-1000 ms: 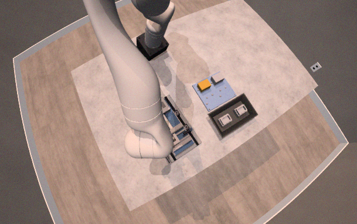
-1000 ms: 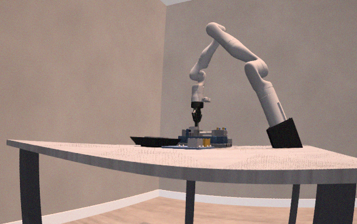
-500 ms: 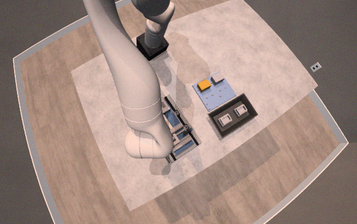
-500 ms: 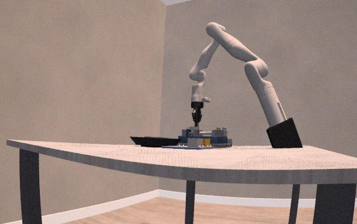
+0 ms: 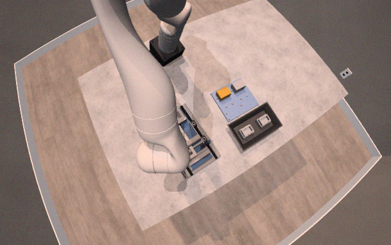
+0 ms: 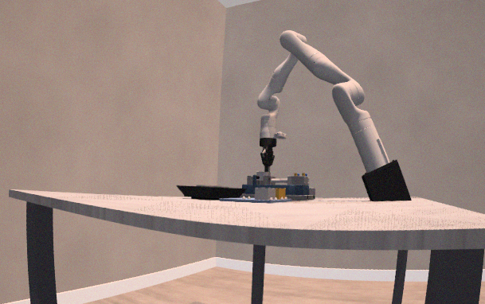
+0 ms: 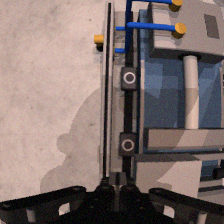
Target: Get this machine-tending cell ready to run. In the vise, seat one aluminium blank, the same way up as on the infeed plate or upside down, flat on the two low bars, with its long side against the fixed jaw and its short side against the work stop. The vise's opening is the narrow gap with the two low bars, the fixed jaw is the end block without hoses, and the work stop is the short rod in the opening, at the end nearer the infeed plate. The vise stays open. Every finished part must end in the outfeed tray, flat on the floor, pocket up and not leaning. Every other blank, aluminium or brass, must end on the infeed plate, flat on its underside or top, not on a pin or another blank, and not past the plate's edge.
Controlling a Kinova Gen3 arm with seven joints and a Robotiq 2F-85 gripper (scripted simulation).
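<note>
My gripper is now 1 cm past the aluminium blank, 5 cm to the right of it and 3 cm above it. Also, from my hand: blue vise base (8 cm behind, 7 cm to the left, 9 cm below); brass blank (20 cm behind, 33 cm to the left, 10 cm below).
</note>
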